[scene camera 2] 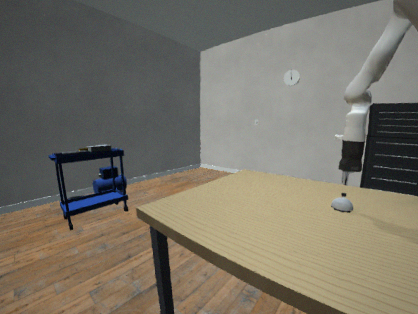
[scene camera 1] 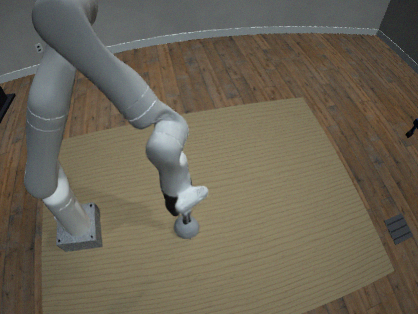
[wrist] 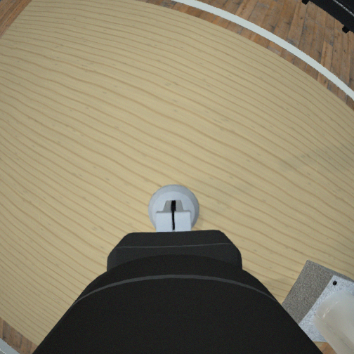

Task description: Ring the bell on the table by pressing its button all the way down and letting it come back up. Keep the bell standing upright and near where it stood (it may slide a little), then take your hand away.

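Places are measured from the arm's base along level axes (x ahead, y left, z up), in metres.
Pixels of known places: gripper, fingertip midpoint: (scene camera 2: 343, 184) (scene camera 1: 187, 219); arm's base at its link origin: (scene camera 1: 78, 224).
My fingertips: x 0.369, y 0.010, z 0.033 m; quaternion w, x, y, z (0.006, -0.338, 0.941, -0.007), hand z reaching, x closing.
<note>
Ahead of a thing's pixels: the offset from my fingertips to its top centre. Level surfaces: height alone.
The bell @[0.008 m back, 0.013 m left, 0.035 m down] (scene camera 1: 187, 229) (scene camera 2: 342, 204) (wrist: 174, 191) is a pale grey dome that stands upright on the table. In the scene camera 2 view its small black button @[0.008 m back, 0.013 m left, 0.035 m down] (scene camera 2: 343, 194) sticks up from the top of the dome. My gripper (scene camera 1: 186, 221) (scene camera 2: 345, 184) (wrist: 173, 210) is shut and empty and points straight down. Its fingertips are above the button, with a small gap between them in the scene camera 2 view. In the wrist view the fingers hide the middle of the dome and most of the button.
The wooden table top @[0.101 m down] (scene camera 1: 280, 200) (scene camera 2: 240, 215) (wrist: 100, 125) carries the arm's grey base block (scene camera 1: 80, 240) (wrist: 306, 290). A blue cart (scene camera 2: 92, 204) stands on the floor, away from the table. A dark drawer cabinet (scene camera 2: 395, 150) stands behind the table, beyond the arm.
</note>
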